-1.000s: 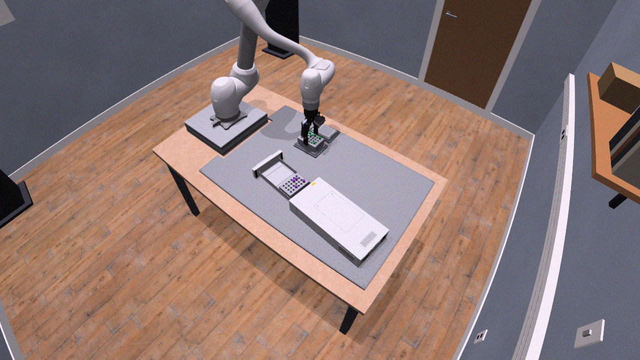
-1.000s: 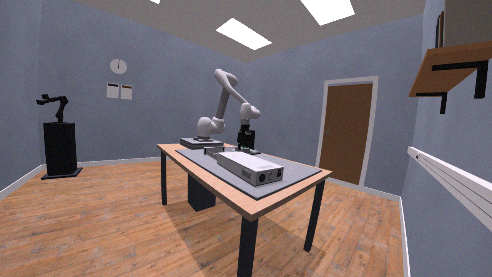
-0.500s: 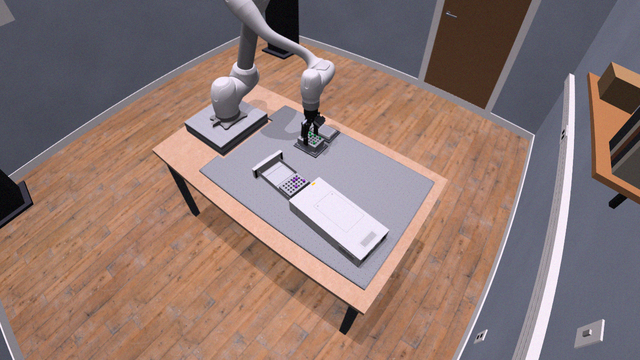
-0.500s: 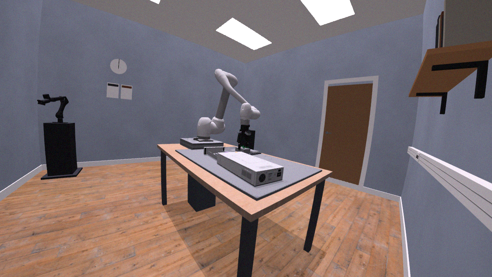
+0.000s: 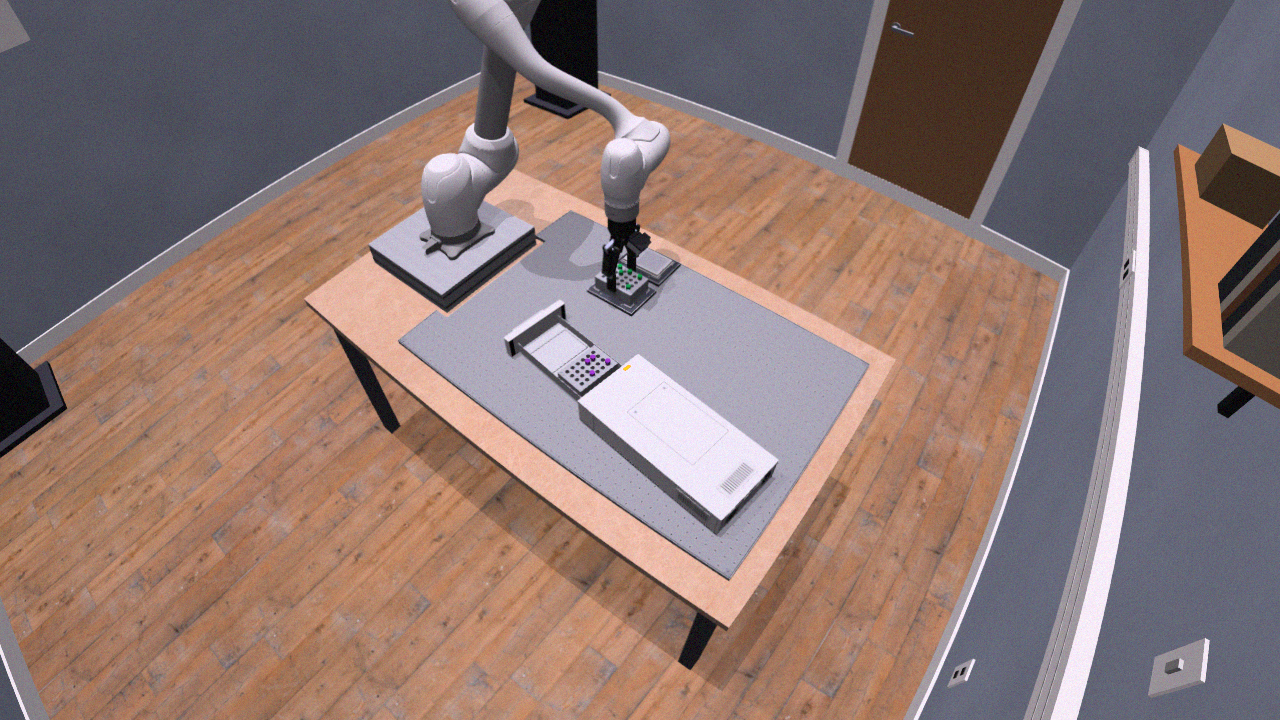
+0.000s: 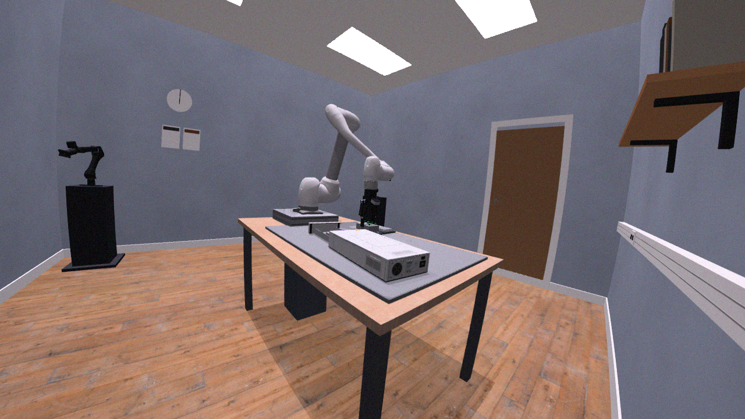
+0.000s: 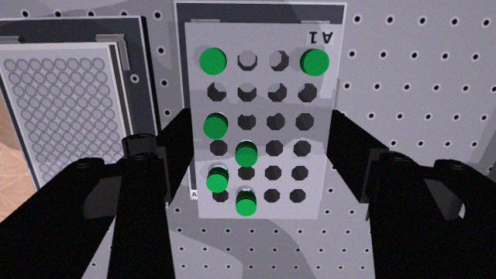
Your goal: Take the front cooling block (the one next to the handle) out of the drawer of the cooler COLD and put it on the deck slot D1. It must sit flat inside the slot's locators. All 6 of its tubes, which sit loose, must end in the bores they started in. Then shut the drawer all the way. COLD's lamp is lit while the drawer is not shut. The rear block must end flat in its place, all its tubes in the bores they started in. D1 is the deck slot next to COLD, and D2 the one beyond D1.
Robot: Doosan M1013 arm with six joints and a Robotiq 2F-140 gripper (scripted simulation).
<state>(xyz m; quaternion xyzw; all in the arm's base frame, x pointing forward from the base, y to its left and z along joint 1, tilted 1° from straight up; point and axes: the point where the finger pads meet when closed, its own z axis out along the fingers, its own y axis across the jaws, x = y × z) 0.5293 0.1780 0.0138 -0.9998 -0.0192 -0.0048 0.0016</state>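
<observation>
My gripper is now 7 cm above the deck slot D1. The rest, counted from my hand: perforated grey mat 18 cm ahead, 16 cm to the right, 7 cm below; then cooler COLD 25 cm ahead, 31 cm to the right, 3 cm below; then drawer 6 cm ahead, 29 cm to the right, 3 cm below.
</observation>
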